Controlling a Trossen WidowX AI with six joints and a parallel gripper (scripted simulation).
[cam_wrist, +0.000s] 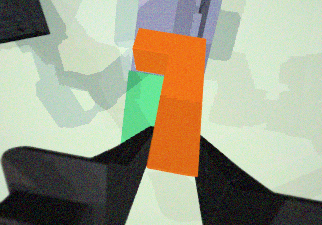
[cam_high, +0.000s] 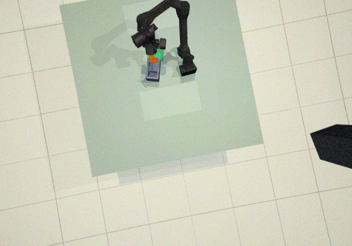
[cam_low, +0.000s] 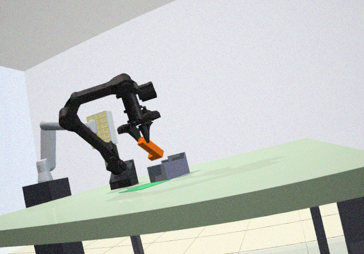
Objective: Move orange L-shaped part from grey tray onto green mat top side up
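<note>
Now: gripper tip 160 mm above the green mat, 40 mm to the left of it and 30 mm past it. From my gripper tip the other things lie so: orange L-shaped part: 40 mm to the left, 30 mm below.
</note>
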